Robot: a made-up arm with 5 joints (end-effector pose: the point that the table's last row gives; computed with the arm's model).
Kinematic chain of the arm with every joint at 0, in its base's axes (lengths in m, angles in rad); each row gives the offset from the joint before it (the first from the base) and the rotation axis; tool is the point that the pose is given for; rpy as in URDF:
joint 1: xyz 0 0 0.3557 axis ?
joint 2: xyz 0 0 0 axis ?
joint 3: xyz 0.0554 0 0.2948 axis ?
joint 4: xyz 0.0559 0 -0.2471 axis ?
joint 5: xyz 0.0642 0 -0.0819 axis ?
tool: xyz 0 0 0 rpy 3.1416 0 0
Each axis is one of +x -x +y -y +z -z.
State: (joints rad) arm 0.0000 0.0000 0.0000 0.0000 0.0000
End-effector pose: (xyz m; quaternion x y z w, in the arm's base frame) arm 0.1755 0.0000 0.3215 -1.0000 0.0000 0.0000 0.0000
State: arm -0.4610 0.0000 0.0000 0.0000 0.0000
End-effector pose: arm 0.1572 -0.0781 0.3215 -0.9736 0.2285 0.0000 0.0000
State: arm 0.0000 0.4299 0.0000 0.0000 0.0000
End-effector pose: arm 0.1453 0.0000 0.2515 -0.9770 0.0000 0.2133 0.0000
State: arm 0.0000 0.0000 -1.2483 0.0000 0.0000
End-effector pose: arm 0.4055 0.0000 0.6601 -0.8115 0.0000 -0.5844 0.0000
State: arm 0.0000 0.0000 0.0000 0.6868 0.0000
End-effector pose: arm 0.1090 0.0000 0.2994 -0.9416 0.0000 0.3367 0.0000
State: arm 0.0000 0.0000 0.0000 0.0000 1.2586
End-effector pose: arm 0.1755 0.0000 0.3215 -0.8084 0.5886 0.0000 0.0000
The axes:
joint 1: +z
joint 2: +y
joint 3: +y
joint 4: +y
joint 5: -z

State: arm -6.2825 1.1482 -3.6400 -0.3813 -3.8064
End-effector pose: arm 0.3564 0.0002 0.7526 -0.0437 0.1265 -0.3231 0.9369
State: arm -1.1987 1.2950 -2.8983 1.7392 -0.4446
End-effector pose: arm 0.2168 -0.5556 0.3567 -0.9276 0.3673 0.0462 0.0497
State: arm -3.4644 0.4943 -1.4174 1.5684 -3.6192
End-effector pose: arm -0.3997 0.1337 0.3804 0.9456 0.0733 0.2920 0.1235
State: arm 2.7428 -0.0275 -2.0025 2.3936 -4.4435
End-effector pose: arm -0.2533 0.1067 0.7122 0.8849 0.4292 0.1193 0.1359
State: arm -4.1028 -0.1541 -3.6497 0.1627 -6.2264
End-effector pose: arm 0.1615 -0.2313 0.8572 0.1204 0.2158 -0.4234 0.8716
